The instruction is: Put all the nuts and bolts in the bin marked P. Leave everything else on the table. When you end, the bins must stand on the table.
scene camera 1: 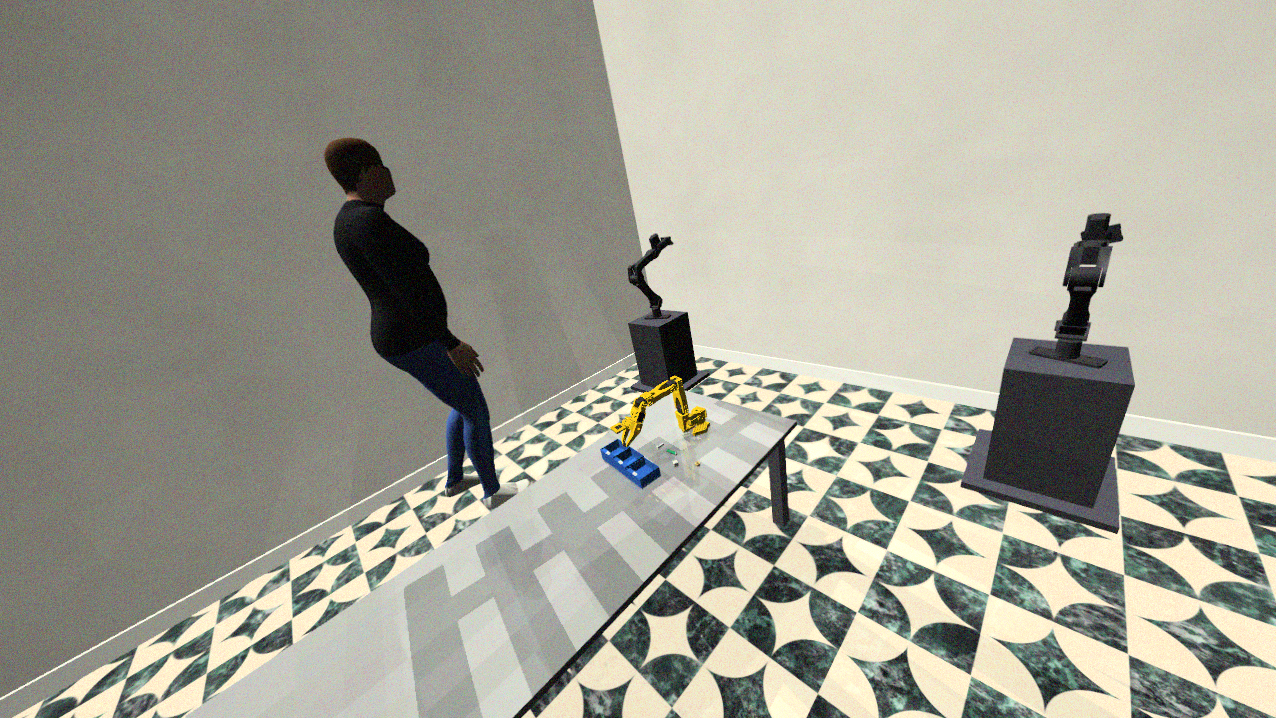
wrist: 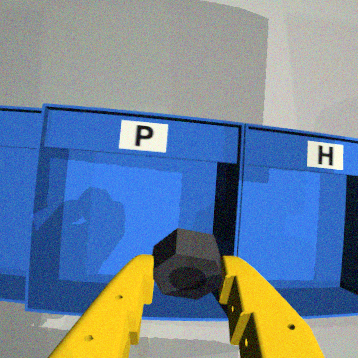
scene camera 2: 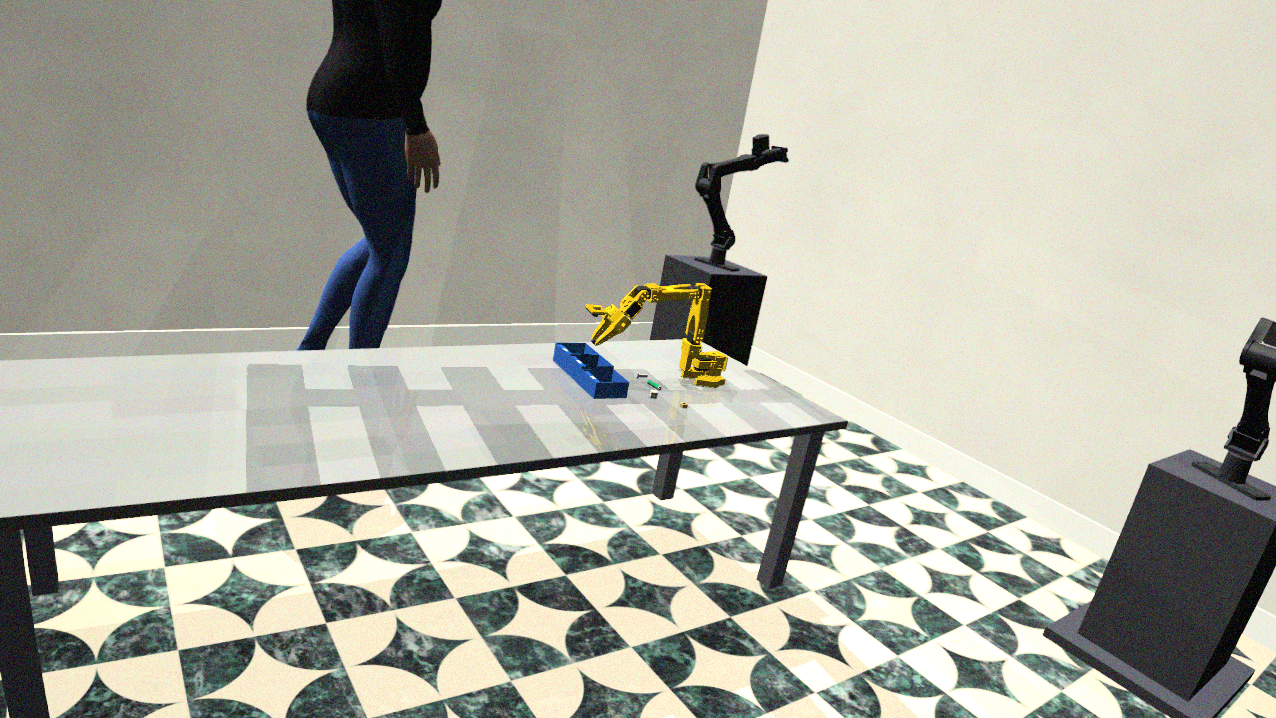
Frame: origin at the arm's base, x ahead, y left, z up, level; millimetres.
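Seen in the pictures: hand, its tool point: [scene camera 1: 626, 445] [wrist: 153, 272] [scene camera 2: 596, 343]; arm's base, origin of its link: [scene camera 1: 692, 430] [scene camera 2: 696, 380].
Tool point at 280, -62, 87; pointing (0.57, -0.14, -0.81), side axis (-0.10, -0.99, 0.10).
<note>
Offsets run from my tool point to a thing's top centre, as dx, dy, dz. "spot": to the spot under its first point.
My gripper [scene camera 1: 628, 442] [scene camera 2: 595, 340] is shut on a black hex nut @[+1, -9, +8] [wrist: 186, 265]; the two jaws press on its sides. In the wrist view the nut shows over the near right part of the bin marked P @[+12, +5, -40] [wrist: 95, 127], above its floor. No nut or bolt shows on the visible part of that floor; shadows lie there. The blue bins @[spot: +51, +115, -51] [scene camera 1: 641, 476] [scene camera 2: 610, 390] stand upright on the table. A small greyish piece @[-134, +21, -73] [scene camera 1: 660, 445] [scene camera 2: 641, 375] and a small pale and dark piece @[-86, +143, -71] [scene camera 1: 675, 463] [scene camera 2: 654, 393] lie on the table, too small to identify.
A bin marked H [wrist: 295, 137] adjoins P on the right in the wrist view; another bin @[spot: +50, +57, -52] [wrist: 17, 130] adjoins it on the left. A green piece @[-130, +86, -77] [scene camera 1: 671, 451] [scene camera 2: 654, 384] and a small yellow piece @[-128, +208, -78] [scene camera 1: 696, 463] [scene camera 2: 684, 404] lie on the table near the arm's base.
</note>
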